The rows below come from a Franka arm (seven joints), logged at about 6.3 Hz.
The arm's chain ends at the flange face. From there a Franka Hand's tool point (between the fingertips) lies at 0.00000 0.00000 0.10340 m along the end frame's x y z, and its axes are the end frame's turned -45 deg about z.
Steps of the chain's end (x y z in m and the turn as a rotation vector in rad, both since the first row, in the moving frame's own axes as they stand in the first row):
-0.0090 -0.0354 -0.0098 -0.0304 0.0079 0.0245
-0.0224 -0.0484 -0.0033 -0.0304 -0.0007 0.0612
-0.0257 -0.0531 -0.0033 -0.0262 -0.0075 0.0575
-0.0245 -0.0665 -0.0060 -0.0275 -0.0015 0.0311
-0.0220 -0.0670 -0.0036 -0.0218 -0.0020 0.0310
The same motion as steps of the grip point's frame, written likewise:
0.0170 -0.0286 -0.0099 -0.0271 -0.0159 0.0245
0.0160 -0.0480 -0.0033 -0.0210 -0.0220 0.0612
0.0169 -0.0544 -0.0033 -0.0132 -0.0238 0.0575
0.0275 -0.0625 -0.0060 -0.0184 -0.0205 0.0311
0.0301 -0.0615 -0.0036 -0.0140 -0.0168 0.0310

